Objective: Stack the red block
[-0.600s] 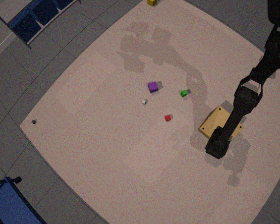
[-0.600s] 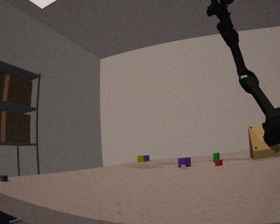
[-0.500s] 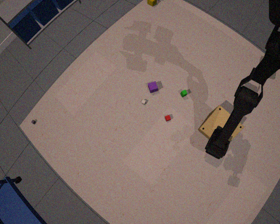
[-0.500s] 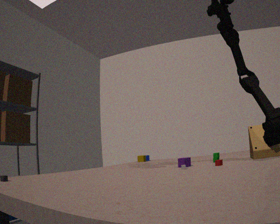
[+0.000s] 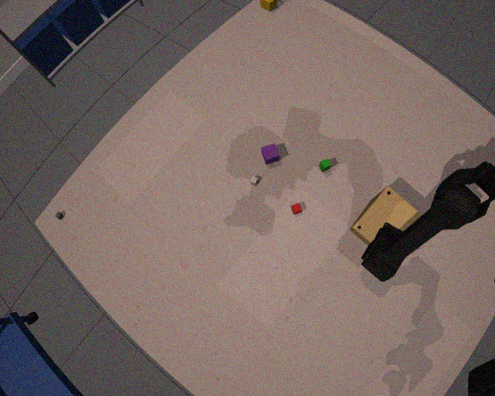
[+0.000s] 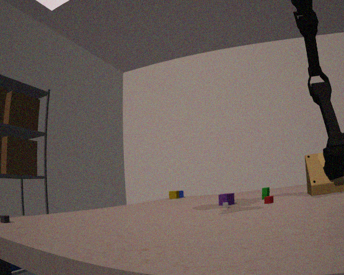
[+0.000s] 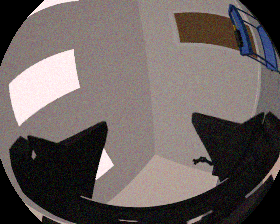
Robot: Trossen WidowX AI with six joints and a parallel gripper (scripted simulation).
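The red block lies 75 cm below my gripper tip, 24 cm ahead of it and 20 cm to the right of it. Round my gripper tip: small dark cube (84 cm ahead, 75 cm below, 19 cm to the left); purple block (74 cm below, 37 cm ahead, 30 cm to the right); small white block (75 cm below, 38 cm ahead, 21 cm to the right).
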